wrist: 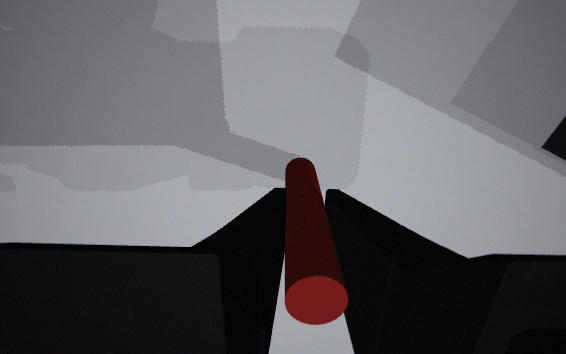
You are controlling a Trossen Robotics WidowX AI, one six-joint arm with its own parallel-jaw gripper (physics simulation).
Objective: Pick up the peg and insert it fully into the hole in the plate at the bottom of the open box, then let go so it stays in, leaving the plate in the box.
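Places are measured from the arm's base along level axes (x ahead, y left, z up), in centimetres.
Pixels of known places: gripper, between the fingertips: (pixel 305 201).
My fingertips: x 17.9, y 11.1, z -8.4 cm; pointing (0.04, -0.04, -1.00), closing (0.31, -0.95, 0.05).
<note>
Ahead of a thing's pixels: the offset from my fingertips to its top centre. "pt": to the spot under its first point. Level surfaces: height alone.
The red peg {dx -0.3, dy -0.1, dz +4.3 cm} (pixel 311 245) stands upright near the middle of the wrist view, its bright round top end facing the camera. My gripper (pixel 305 201) has its two black fingers closed in on the peg's sides, one on the left and one on the right, and is shut on it. The peg's far end meets its own shadow on the pale table top {dz -3.7 cm} (pixel 425 170), so it appears to rest on the table or be very close to it. The plate and its hole do not show in this view, and the open box cannot be made out.
A black corner of some object {pt dx +4.9, dy -10.8, dz -3.2 cm} (pixel 558 142) shows at the right edge; too little of it shows to tell what it is. Broad grey shadows lie across the table at the upper left and upper right.
</note>
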